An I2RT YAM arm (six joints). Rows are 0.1 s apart.
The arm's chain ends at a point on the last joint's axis. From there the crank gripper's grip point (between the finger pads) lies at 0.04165 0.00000 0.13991 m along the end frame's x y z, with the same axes.
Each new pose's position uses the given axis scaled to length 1; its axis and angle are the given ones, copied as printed.
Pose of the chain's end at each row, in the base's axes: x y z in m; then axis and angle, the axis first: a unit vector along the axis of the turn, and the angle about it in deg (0 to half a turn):
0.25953, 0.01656, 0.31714, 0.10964, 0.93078, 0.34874, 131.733
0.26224, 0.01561, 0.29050, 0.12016, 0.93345, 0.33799, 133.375
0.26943, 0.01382, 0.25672, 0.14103, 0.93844, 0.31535, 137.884
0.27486, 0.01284, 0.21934, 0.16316, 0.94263, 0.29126, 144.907
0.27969, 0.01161, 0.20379, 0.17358, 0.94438, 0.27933, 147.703
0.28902, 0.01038, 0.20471, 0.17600, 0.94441, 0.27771, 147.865
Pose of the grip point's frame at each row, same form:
0.33873, 0.09868, 0.22607, 0.10964, 0.93078, 0.34874, 131.733
0.33916, 0.09596, 0.19597, 0.12016, 0.93345, 0.33799, 133.375
0.33887, 0.09111, 0.15418, 0.14103, 0.93844, 0.31535, 137.884
0.33071, 0.08818, 0.10747, 0.16316, 0.94263, 0.29126, 144.907
0.32991, 0.08555, 0.08838, 0.17358, 0.94438, 0.27933, 147.703
0.33905, 0.08399, 0.08900, 0.17600, 0.94441, 0.27771, 147.865

